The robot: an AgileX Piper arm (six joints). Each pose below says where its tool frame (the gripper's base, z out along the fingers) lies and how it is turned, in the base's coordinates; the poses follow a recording.
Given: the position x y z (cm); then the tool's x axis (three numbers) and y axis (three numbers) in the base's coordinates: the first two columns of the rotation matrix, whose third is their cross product.
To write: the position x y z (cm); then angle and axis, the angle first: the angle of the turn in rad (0 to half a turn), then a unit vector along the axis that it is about. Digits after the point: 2 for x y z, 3 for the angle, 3 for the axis.
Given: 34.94 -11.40 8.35 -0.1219 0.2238 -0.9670 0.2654 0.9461 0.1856
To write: 34.94 -11.40 8.35 1.747 0.213 0.977 -0.021
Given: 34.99 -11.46 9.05 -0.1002 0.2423 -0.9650 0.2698 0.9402 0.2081
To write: 34.99 -11.46 9.05 1.731 0.227 0.974 -0.014
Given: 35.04 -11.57 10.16 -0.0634 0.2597 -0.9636 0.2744 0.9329 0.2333
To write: 35.04 -11.57 10.16 1.702 0.244 0.970 -0.007
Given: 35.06 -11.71 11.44 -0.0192 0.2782 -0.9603 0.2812 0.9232 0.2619
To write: 35.06 -11.71 11.44 1.667 0.265 0.964 -0.002
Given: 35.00 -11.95 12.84 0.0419 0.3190 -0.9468 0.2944 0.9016 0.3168
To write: 35.00 -11.95 12.84 1.627 0.305 0.952 0.012
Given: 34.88 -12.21 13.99 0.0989 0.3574 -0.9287 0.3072 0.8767 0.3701
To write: 34.88 -12.21 13.99 1.595 0.346 0.938 0.025
